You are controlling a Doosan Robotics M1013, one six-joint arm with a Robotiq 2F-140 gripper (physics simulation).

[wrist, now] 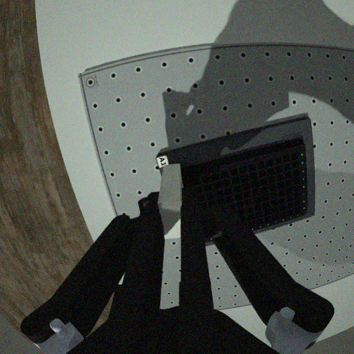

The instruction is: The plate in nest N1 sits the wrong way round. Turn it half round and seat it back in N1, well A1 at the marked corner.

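Note:
The black plate [245, 190] sits in the dark nest frame [311, 170], right of the image middle. Its grid of wells faces up, and its own markings are too dark to read. A white label reading A1 [162, 161] is at the frame's upper left corner. My gripper [173, 178] is shut, with its narrow fingers close together. It shows over the left end of the plate and hides the lower left part of plate and nest. A pale grey fingertip face shows beside the black fingers. I see nothing clearly held between them.
A grey board [132, 100] with rows of small holes lies under the nest. A pale surface [125, 30] surrounds the board, and brown wood [25, 150] shows at the far left. A large shadow falls over the board above the nest.

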